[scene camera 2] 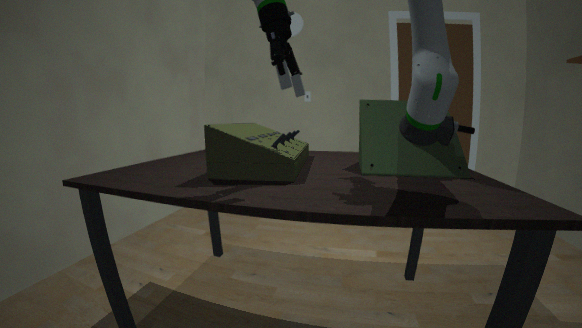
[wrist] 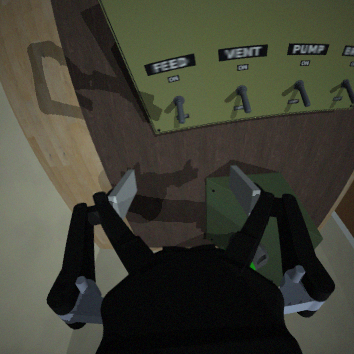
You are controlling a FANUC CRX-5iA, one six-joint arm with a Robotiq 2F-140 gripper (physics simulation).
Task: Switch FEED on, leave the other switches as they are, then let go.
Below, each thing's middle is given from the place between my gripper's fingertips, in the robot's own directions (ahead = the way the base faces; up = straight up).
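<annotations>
You'd find the olive switch box [scene camera 2: 246, 151] 17 cm ahead of my hand and 15 cm to the right of it, and it's 17 cm below my hand too.
</annotations>
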